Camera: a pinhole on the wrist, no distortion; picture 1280 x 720 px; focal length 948.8 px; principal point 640.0 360.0 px. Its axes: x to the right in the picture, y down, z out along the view. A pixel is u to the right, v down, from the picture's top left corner.
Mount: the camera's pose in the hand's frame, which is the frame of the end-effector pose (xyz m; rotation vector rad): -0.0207 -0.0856 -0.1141 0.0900 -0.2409 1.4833
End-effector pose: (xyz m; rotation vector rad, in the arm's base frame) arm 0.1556 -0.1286 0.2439 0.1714 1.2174 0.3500
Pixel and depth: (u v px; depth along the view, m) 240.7 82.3 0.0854
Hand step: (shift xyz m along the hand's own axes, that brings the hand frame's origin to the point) -0.0073 -0.1405 -0.0366
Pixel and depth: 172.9 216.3 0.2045
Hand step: -0.0183 -0.2288 0.0659
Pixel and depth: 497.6 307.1 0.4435
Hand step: -0.0471 -0.2445 0.3052
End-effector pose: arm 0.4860 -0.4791 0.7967 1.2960 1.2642 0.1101
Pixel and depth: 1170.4 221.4 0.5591
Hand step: 0.0233 0.0959 0.5040
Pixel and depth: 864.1 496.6 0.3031
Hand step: -0.0908 -0.0747 0.1923
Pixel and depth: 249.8 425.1 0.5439
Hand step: -0.1300 -0.4128 0.3637
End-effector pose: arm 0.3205 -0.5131 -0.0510 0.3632 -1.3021 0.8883
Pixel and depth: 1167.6 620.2 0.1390
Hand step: -0.0678 -0.0357 0.0344
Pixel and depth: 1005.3 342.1 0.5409
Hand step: -0.0529 0.0044 0.4577
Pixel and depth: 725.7 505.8 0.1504
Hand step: -0.0584 -0.1014 0.0331
